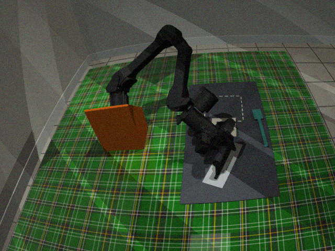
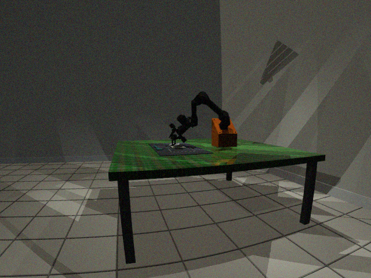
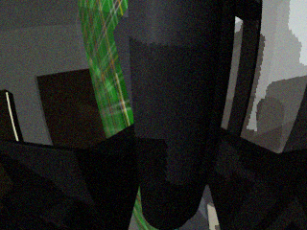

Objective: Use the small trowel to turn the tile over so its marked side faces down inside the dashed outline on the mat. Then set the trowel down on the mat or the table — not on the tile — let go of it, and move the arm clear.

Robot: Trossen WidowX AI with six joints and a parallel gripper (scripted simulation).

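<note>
My gripper tip is now 15 cm to the right of the dark grey mat and 7 cm above it. Also, from my gripper tip: teal trowel (14 cm ahead, 17 cm to the left, 4 cm below); then tile (2 cm behind, 16 cm to the left, 4 cm below).
</note>
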